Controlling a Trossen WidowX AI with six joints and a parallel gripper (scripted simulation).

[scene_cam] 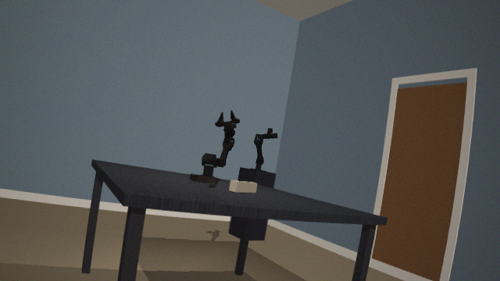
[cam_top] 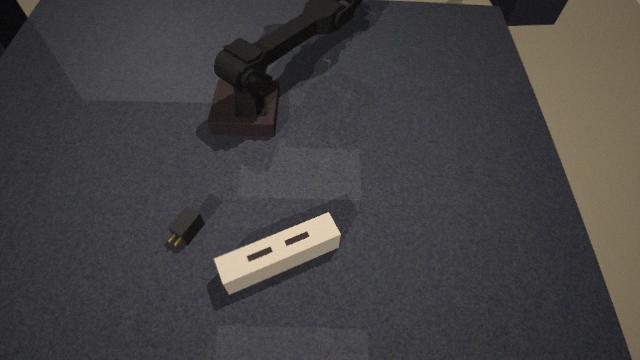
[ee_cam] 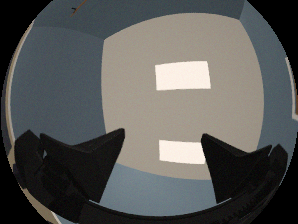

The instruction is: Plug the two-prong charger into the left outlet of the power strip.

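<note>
My gripper tip is now 55 cm short of the two-prong charger, 48 cm above it and 37 cm to the left of it.
</note>
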